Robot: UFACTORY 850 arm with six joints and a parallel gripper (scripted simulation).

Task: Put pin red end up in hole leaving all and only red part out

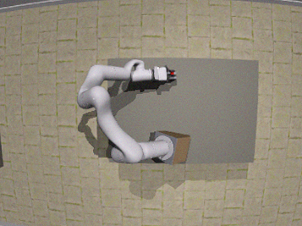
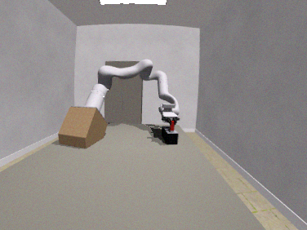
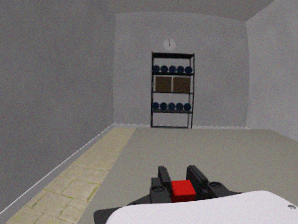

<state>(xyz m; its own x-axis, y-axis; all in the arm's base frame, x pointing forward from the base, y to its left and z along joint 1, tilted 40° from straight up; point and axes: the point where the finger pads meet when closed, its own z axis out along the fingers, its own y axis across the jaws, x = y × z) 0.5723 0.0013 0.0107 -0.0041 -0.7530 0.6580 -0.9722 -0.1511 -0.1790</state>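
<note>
Right now my hand is 20 mm above the pin. The rest, counted from my hand: block (100 mm below, 60 mm to the left, 10 mm behind).
</note>
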